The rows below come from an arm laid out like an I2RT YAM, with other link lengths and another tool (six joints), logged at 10 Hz.
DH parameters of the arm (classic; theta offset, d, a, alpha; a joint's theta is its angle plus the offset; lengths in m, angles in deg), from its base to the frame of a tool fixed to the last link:
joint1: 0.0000 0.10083 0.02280 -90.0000
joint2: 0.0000 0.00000 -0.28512 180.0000
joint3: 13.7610 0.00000 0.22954 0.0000
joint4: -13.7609 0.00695 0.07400 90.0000
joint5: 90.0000 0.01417 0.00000 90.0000
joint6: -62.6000 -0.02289 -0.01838 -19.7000
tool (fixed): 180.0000 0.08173 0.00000 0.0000
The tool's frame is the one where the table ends.
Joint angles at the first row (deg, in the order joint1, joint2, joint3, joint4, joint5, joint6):
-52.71 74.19 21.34 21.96 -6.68 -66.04
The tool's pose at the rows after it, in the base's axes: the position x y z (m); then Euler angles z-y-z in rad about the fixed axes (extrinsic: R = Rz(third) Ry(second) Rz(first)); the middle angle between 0 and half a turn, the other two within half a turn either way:
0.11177 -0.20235 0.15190 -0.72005 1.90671 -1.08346
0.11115 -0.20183 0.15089 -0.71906 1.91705 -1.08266
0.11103 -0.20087 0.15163 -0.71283 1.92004 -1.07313
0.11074 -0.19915 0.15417 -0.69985 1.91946 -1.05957
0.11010 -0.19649 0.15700 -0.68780 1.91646 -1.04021
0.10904 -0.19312 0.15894 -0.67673 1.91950 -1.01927
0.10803 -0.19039 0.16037 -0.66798 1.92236 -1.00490
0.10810 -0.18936 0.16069 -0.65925 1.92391 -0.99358
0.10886 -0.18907 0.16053 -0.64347 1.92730 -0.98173
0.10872 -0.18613 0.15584 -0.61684 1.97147 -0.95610
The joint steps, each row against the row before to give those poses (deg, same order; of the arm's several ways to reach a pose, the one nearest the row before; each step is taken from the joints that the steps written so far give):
-0.08 -0.21 0.00 -0.92 -0.13 0.68
-0.09 -0.03 0.03 -0.62 -0.17 0.06
-0.02 -0.48 0.08 -0.67 -0.57 0.07
-0.01 -1.09 0.22 -1.14 -0.81 0.30
0.01 -1.44 0.07 -1.24 -1.07 0.07
-0.01 -1.49 0.00 -1.60 -1.16 0.00
0.01 -1.18 0.00 -1.29 -0.81 0.07
0.00 -0.37 0.00 -0.39 -0.65 0.15
0.00 0.00 0.08 -0.11 -0.77 0.54
0.00 0.17 0.14 -2.23 -1.59 0.81

